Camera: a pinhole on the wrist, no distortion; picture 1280 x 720 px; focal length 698.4 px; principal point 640.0 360.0 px. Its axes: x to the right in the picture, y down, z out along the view. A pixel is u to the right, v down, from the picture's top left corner.
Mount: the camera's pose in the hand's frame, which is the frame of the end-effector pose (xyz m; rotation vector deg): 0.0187 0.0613 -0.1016 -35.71 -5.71 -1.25
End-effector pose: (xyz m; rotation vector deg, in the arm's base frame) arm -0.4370 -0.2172 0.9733 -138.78 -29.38 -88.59
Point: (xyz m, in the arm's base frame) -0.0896 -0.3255 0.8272
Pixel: 651 207
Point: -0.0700 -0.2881 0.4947
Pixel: 327 84
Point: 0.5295 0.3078 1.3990
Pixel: outside the picture
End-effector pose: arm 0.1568 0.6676 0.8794 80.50 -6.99 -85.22
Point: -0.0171 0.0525 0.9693
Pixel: 1106 125
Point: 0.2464 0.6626 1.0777
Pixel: 135 535
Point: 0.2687 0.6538 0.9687
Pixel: 326 575
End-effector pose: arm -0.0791 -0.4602 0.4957 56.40 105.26 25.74
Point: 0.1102 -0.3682 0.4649
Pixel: 809 47
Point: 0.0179 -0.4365 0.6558
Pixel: 196 419
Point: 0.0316 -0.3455 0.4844
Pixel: 934 88
